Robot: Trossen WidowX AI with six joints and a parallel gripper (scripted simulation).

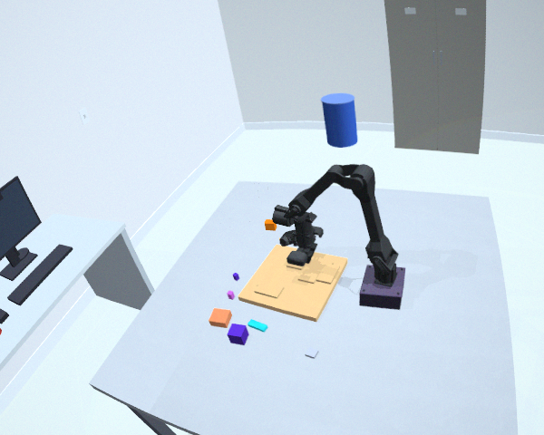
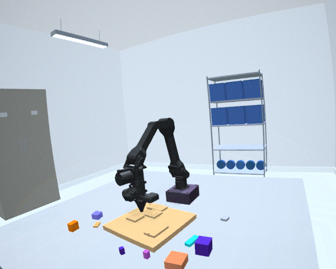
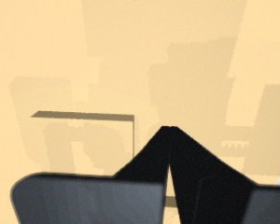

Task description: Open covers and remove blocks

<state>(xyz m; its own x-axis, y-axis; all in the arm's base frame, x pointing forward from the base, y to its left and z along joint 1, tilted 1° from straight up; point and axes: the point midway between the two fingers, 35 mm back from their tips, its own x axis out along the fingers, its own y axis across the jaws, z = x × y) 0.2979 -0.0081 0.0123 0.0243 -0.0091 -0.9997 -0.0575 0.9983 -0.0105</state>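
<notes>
Right now the puzzle board is 7 cm to the left of my gripper tip and 2 cm below it. Round my gripper tip: purple block 23 cm ahead, 14 cm to the left, 2 cm below; lilac block 19 cm to the right, 13 cm ahead, 2 cm below; magenta block 23 cm to the left, 19 cm ahead, 2 cm below.
</notes>
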